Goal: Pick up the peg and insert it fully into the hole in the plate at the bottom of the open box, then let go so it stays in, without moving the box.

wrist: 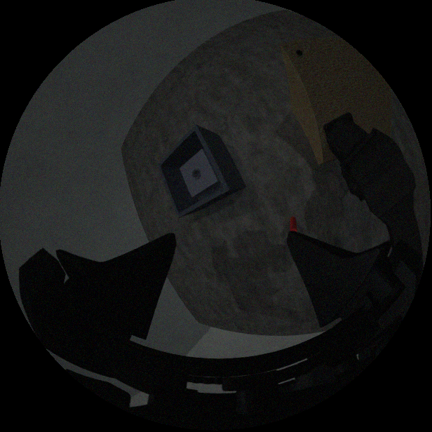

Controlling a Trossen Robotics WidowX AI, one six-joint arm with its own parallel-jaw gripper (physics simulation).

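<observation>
The dark blue open box (231, 172) stands on the table, left of and above the middle of the wrist view. The pale plate (205, 182) lies at its bottom, with a dark round hole (196, 174) near its middle. The red peg (293, 224) shows partly, just beyond the tip of the right finger, which hides the rest of it. My gripper (233, 238) is wide open with nothing between its fingers. The peg is near the right fingertip, outside the middle of the gap; whether they touch cannot be told.
The grey mottled table top (260, 125) has its edge on the left and at the bottom. A yellow-brown block or board (345, 75) with a small dark spot is at the upper right. A dark arm part (375, 170) shows at the right. The picture is dim.
</observation>
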